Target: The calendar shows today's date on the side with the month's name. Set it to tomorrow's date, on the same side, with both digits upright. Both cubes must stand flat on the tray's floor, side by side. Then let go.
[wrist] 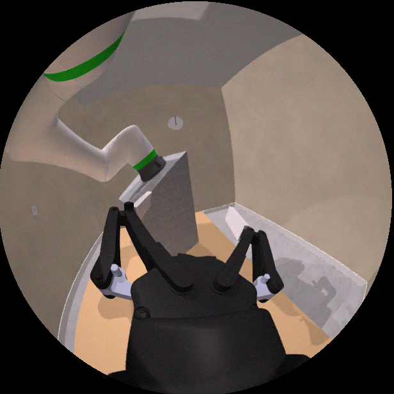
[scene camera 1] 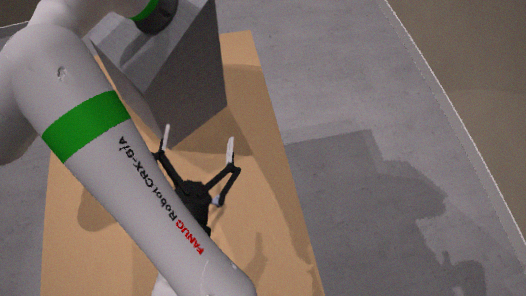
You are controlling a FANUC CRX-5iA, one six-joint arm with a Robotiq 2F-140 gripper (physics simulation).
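Seen in the pictures: gripper, fingertip midpoint: (scene camera 1: 199,133); arm's base at its link origin: (scene camera 1: 156,9).
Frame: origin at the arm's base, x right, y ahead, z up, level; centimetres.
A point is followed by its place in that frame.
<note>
My gripper (scene camera 1: 198,143) {x -10.4, y 38.5, z -6.3 cm} (wrist: 189,206) is open, with its two pale fingertips wide apart and no object between them. In the scene camera view it is near the foot of the grey block, partly covered by the arm. The calendar, its tray and its two cubes do not show in the scene camera view or the wrist view, so the date and the way the digits stand cannot be seen.
A large grey block (scene camera 1: 192,70) {x -7.8, y 11.2, z -14.6 cm} (wrist: 175,200) bears the robot's base and stands on the orange-tan table top (scene camera 1: 237,47) {x -23.2, y -26.3, z -42.9 cm} (wrist: 95,330). The thick white arm (scene camera 1: 95,165) {x -0.6, y 59.2, z 21.9 cm} (wrist: 80,145) covers much of the left of the scene camera view.
</note>
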